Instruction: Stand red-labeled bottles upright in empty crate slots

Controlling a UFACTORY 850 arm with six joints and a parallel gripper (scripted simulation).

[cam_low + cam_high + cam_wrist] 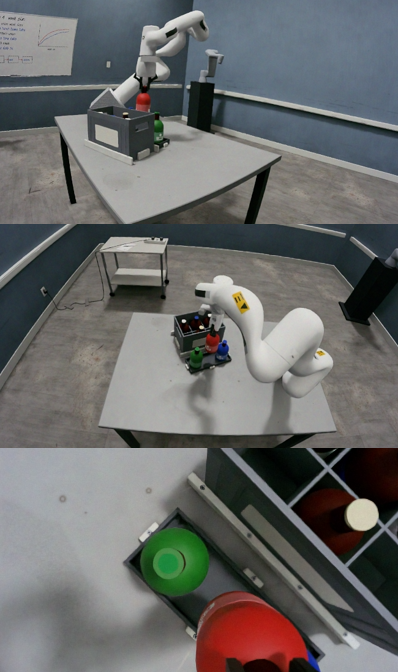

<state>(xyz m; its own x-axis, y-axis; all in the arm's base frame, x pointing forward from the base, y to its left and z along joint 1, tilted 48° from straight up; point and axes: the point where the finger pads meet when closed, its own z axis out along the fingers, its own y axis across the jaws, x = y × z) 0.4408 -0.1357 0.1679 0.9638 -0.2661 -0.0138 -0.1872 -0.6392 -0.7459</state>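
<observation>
Right now the red-labeled bottle is 7 cm below my hand. Round my hand: green bottle: 19 cm below, 7 cm ahead, 5 cm to the left; black tray: 26 cm below; blue bottle: 19 cm below, 7 cm behind, 5 cm to the right.
</observation>
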